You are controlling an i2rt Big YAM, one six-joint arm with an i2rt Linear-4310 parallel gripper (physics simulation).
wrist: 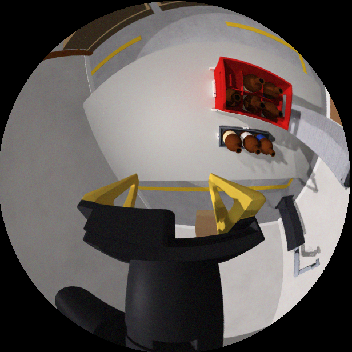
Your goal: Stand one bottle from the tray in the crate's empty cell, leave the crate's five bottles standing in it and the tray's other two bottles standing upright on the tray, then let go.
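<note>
A red crate (252,116) stands at the upper right of the wrist view, with five brown bottles upright in it; its cell at the upper left corner is empty. A small dark tray (221,137) stands just below the crate in the view. Three brown bottles stand on it in a row: one with a cream label (232,141) at the left, one with a white label (249,143) in the middle, and one with a blue label (265,145) at the right. My gripper (173,177) is open and empty, with its yellow fingers wide apart, well away from tray and crate.
The crate and tray stand on a light grey table (160,115). A grey band-like object (322,137) lies right of the crate. Yellow lines (172,189) run along the borders. A brown box (205,222) shows behind the right finger, and a dark panel (292,223) with a grey bracket is at the lower right.
</note>
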